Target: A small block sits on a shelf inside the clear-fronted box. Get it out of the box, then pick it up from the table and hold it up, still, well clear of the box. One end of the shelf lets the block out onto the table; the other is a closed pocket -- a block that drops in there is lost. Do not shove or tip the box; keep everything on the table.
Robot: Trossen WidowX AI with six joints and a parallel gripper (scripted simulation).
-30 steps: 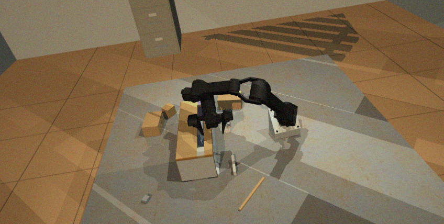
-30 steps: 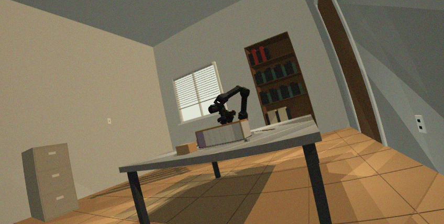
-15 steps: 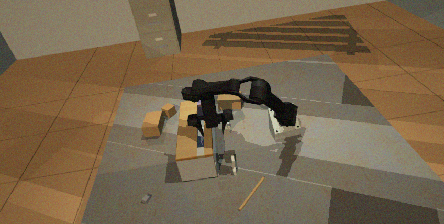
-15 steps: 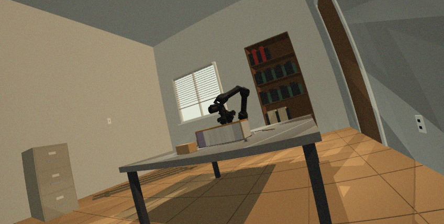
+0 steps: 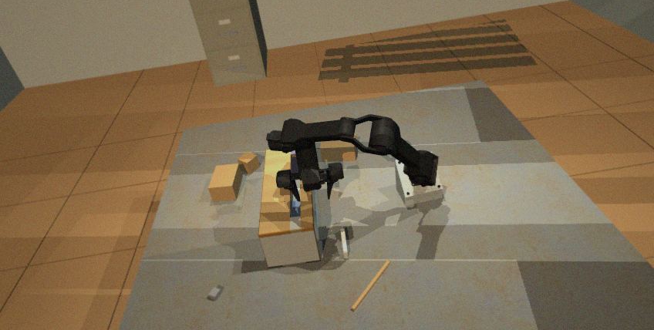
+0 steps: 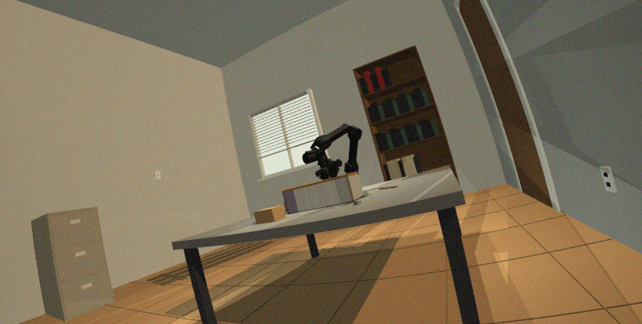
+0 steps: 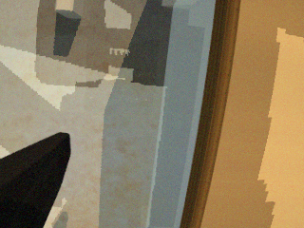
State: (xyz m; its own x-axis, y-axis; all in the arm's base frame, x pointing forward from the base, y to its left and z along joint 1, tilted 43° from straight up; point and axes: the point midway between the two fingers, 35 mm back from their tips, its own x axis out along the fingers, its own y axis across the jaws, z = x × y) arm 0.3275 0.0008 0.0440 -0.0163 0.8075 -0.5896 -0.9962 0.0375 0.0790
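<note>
My gripper tip is 60 mm short of the blue block and 20 mm to the right of it. Round my gripper tip: long box (30 mm ahead, 50 mm to the right, 20 mm below); wooden stick (100 mm behind, 260 mm to the left, 80 mm below).
</note>
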